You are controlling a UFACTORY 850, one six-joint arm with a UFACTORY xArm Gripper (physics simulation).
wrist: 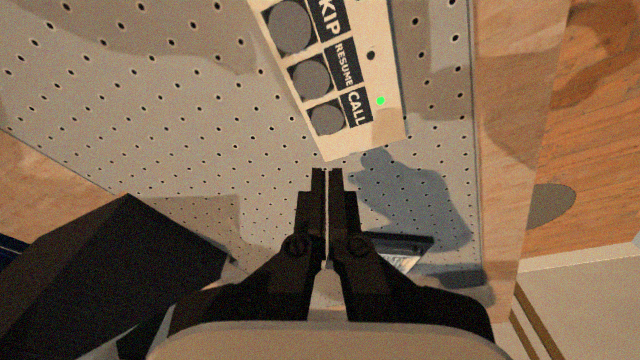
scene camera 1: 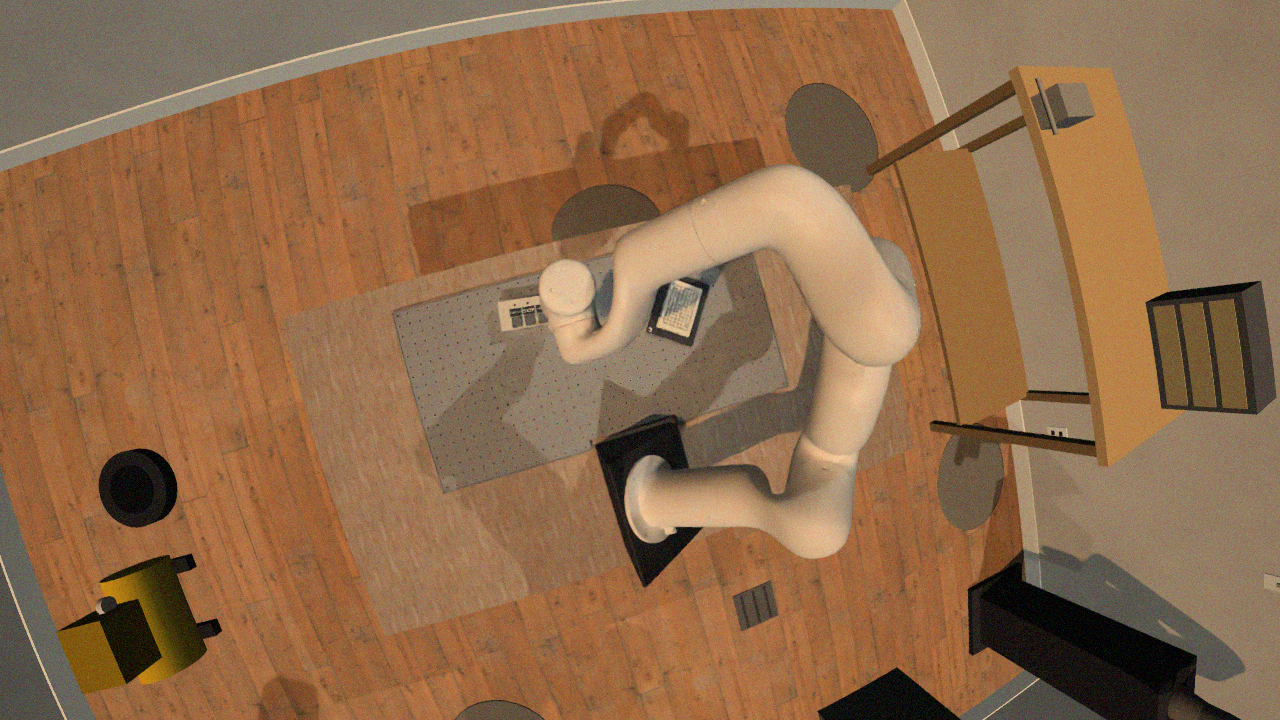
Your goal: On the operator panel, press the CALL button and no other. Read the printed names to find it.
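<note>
The cream operator panel (scene camera 1: pixel 504 316) (wrist: pixel 390 125) lies on the perforated grey board; in the scene view the arm hides part of it. In the wrist view its printed names SKIP, RESUME and CALL show beside round grey buttons. The CALL button (wrist: pixel 328 119) is at the panel's near end, and a small green light (wrist: pixel 380 101) is lit beside the CALL label (wrist: pixel 359 107). The RESUME button (wrist: pixel 311 80) and the SKIP button (wrist: pixel 289 27) stand farther along. My gripper (wrist: pixel 327 186) is shut and empty, its tips apart from the CALL button, just past the panel's end in the wrist view.
The perforated board (scene camera 1: pixel 465 429) (wrist: pixel 190 150) lies under the panel. A dark-framed tablet-like item (scene camera 1: pixel 678 310) (wrist: pixel 400 245) lies on it to the right of the panel in the scene view. The arm's black base plate (scene camera 1: pixel 646 564) stands at the board's edge.
</note>
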